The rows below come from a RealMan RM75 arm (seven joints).
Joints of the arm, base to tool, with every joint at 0 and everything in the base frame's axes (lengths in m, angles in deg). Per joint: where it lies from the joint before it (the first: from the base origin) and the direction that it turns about. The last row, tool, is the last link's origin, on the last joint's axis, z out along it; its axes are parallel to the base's.
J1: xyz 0 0 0.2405 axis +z
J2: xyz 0 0 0 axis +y
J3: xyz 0 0 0.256 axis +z
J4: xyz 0 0 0 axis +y
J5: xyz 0 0 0.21 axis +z
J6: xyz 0 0 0 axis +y
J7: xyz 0 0 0.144 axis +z
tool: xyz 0 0 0
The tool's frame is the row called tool.
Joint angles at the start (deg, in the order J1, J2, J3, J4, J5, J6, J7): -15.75 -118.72 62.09 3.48 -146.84 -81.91 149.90
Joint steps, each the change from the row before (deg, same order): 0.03 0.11 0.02 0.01 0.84 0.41 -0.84; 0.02 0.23 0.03 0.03 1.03 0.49 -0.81; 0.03 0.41 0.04 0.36 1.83 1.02 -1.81; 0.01 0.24 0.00 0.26 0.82 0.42 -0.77; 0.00 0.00 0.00 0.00 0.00 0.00 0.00; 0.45 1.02 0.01 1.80 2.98 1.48 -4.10
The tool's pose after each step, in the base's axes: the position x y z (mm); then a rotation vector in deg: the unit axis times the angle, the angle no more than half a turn. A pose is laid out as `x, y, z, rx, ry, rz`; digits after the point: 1 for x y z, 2 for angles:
-359.7, 261.1, 3.2, -95.48, -38.17, -51.90
-360.7, 260.9, 2.1, -96.47, -38.97, -51.72
-362.2, 261.4, 0.8, -98.10, -40.51, -51.56
-362.9, 262.0, 1.0, -98.82, -40.99, -51.45
-362.9, 262.0, 1.0, -98.82, -40.99, -51.45
-366.3, 264.2, 5.3, -100.97, -43.18, -51.64

